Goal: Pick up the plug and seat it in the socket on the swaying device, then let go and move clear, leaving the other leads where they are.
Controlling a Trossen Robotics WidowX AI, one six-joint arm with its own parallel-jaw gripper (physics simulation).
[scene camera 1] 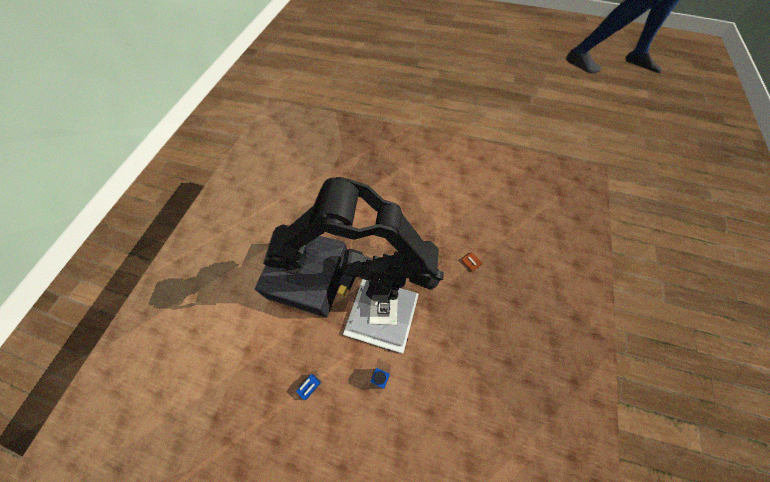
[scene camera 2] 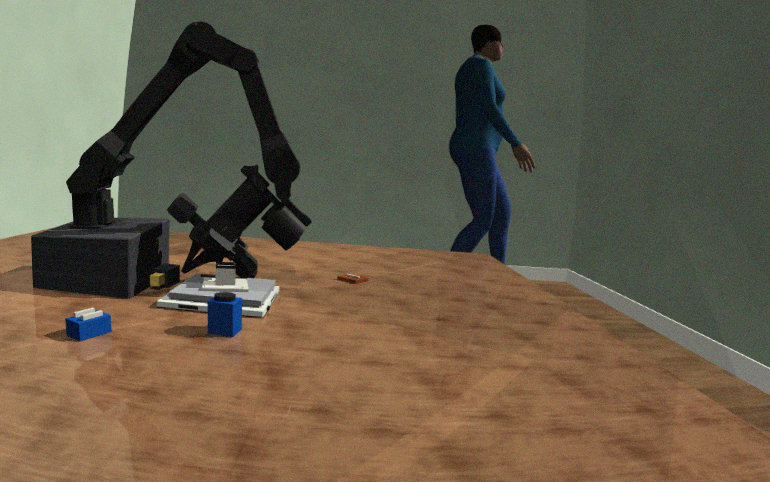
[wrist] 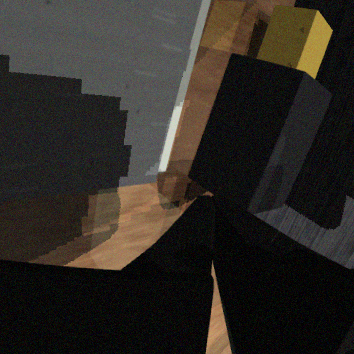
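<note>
The device is a grey slab on a white base [scene camera 1: 395, 337] [scene camera 2: 263, 290] [wrist: 105, 38] lying just in front of the arm's base. On its white socket pad [scene camera 1: 389, 318] [scene camera 2: 240, 284] a small grey plug [scene camera 1: 382, 309] [scene camera 2: 225, 273] stands upright. My gripper [scene camera 1: 356, 271] [scene camera 2: 189, 265] [wrist: 209, 207] is shut and empty. It hangs low beside the device's back edge and points down toward the arm's base, clear of the plug. The plug does not show in the wrist view.
An orange lead [scene camera 1: 471, 261] [scene camera 2: 352, 278] lies to the right. A blue lead with white prongs [scene camera 1: 308, 386] [scene camera 2: 88, 324] and a blue block with a black round top [scene camera 1: 379, 377] [scene camera 2: 224, 314] lie in front. A yellow block [scene camera 1: 342, 290] [scene camera 2: 156, 279] [wrist: 298, 35] sits by the black base [scene camera 1: 302, 279] [scene camera 2: 105, 259] [wrist: 246, 133]. A person [scene camera 1: 614, 31] [scene camera 2: 479, 144] walks at the back.
</note>
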